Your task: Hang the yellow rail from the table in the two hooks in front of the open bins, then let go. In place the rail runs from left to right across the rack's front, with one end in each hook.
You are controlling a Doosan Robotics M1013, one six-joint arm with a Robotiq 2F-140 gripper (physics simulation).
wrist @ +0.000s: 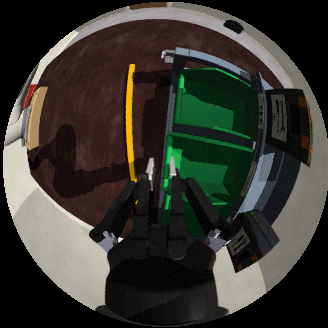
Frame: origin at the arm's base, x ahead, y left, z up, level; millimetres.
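Seen in the pictures: gripper, fingertip midpoint: (161,163).
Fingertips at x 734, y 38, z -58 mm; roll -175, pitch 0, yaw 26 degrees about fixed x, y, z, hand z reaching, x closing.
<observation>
Pixels of each thing's top centre, then the offset from my fingertips to it. "pt": a spot on its surface instead. Level surfaces: height alone.
- yellow rail, middle of its top: (128,144) dx -74, dy +9, dz -5 mm
- rack, surface spot: (187,52) pt dx -41, dy +192, dz +70 mm
- silvery hook, surface spot: (167,56) pt dx -70, dy +191, dz +40 mm
- table, its level: dz -15 mm
The yellow rail (130,115) lies lengthwise on the dark table, beside and apart from the rack's front. Its near part passes behind my left finger. My gripper (161,163) is nearly closed, with a narrow gap between the pale fingertips and no rail in it. The rail is left of both fingertips, and the rack's front edge is close beneath them. The rack (187,52) holds open green bins (212,112) (220,167). One silvery hook (167,56) shows at the rack's far front corner. The other hook does not show; the gripper covers that area.
Two dark boxes with wrench labels (290,120) (252,240) stand on the right beyond the bins. A tan block (36,120) and a red item (30,95) are at the left edge. A small black object (233,26) is at the top. The arm's shadow falls on the table (95,100).
</observation>
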